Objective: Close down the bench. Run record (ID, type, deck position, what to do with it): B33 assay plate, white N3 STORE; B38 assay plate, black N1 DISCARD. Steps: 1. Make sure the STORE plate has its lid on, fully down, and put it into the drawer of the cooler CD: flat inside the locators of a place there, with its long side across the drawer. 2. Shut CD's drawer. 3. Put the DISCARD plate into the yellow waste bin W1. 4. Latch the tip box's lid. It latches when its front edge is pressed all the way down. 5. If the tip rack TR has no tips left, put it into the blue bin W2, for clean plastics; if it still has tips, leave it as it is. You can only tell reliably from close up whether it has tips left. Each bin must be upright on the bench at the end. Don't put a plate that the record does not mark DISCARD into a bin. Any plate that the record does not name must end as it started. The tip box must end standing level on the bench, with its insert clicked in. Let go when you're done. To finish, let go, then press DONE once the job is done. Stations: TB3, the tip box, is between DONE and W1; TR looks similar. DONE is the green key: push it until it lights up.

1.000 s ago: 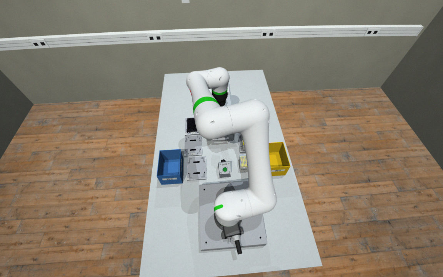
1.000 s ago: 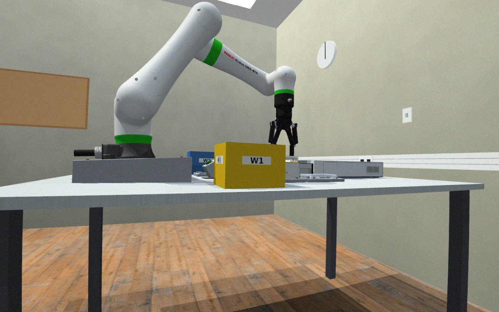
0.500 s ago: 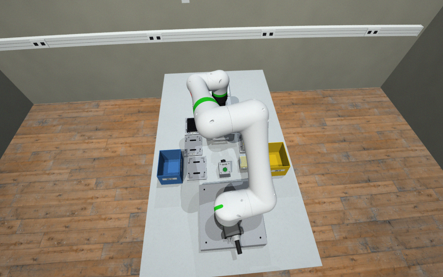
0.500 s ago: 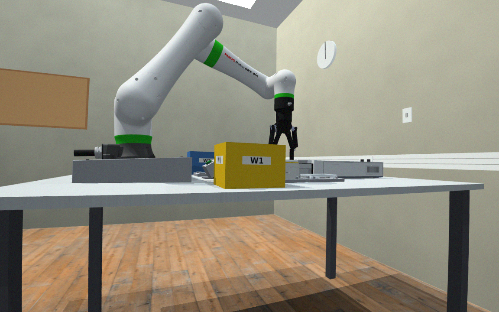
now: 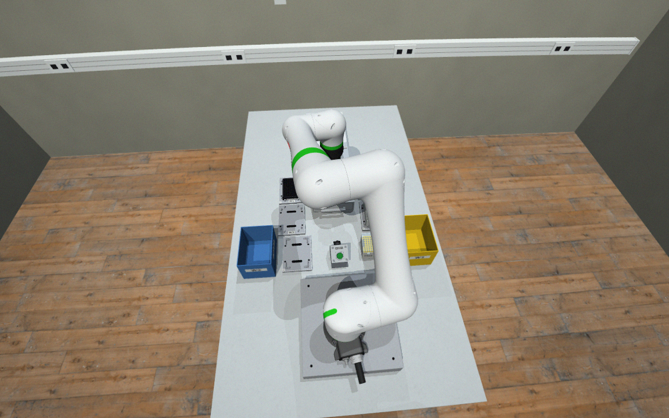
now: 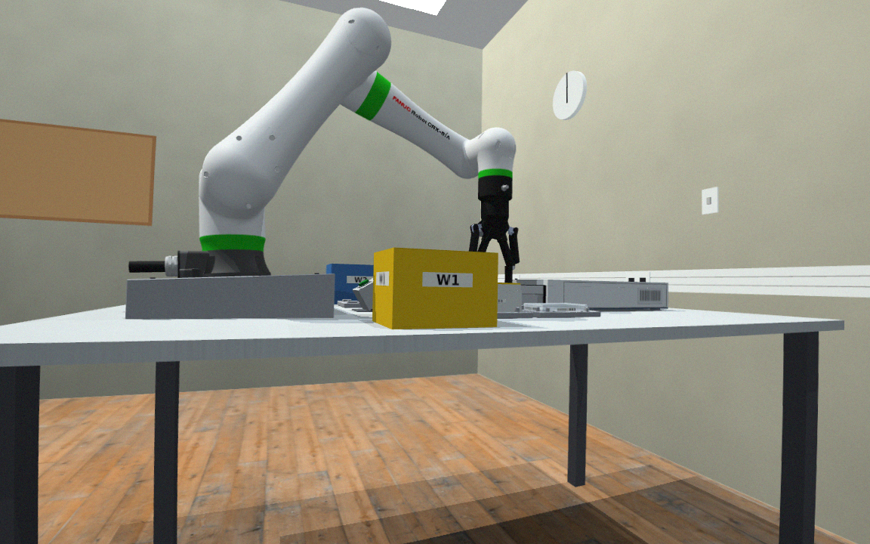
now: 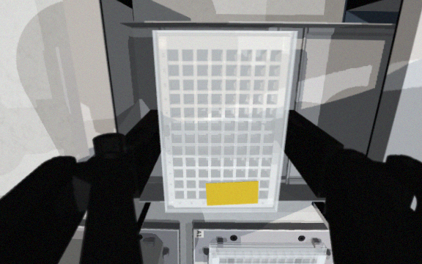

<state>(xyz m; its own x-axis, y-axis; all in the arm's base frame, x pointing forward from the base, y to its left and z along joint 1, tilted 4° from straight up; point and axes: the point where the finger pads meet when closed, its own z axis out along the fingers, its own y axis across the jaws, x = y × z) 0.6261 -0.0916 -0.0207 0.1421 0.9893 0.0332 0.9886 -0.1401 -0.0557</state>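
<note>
My gripper is now 40 mm short of the drawer and 40 mm above it. The rest, counted from my hand: clear plate lid (20 mm below); white plate (20 mm below); cooler CD (180 mm ahead, 30 mm to the right, 40 mm below).
</note>
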